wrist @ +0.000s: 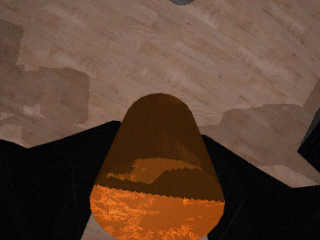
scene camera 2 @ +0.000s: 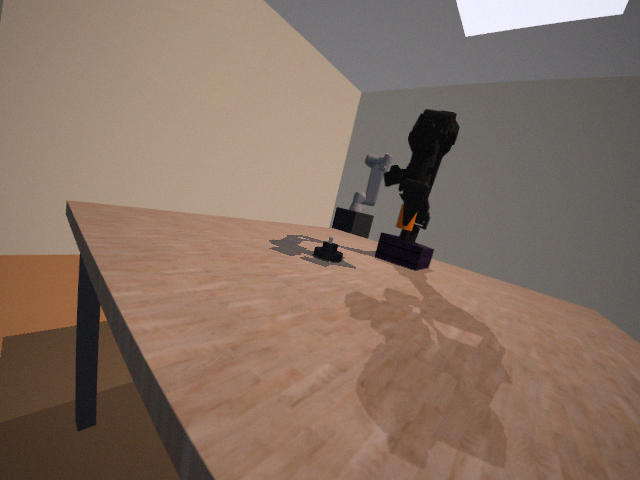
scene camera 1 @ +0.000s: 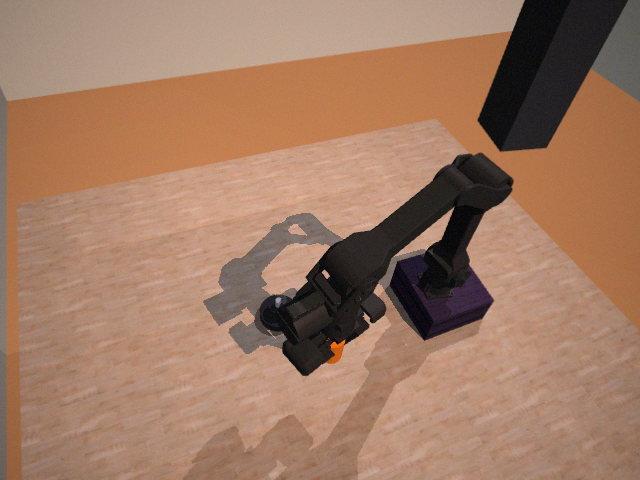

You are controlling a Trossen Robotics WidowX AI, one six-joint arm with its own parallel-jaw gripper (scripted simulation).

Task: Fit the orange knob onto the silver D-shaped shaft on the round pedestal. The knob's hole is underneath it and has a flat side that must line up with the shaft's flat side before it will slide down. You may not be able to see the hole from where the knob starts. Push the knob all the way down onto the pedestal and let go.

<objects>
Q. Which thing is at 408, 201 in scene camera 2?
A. My gripper.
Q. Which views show my gripper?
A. The wrist view, scene camera 2 and scene camera 1: all of them.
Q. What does my gripper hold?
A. An orange knob.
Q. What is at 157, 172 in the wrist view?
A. An orange knob.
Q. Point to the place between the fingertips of my gripper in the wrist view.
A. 158, 136
</objects>
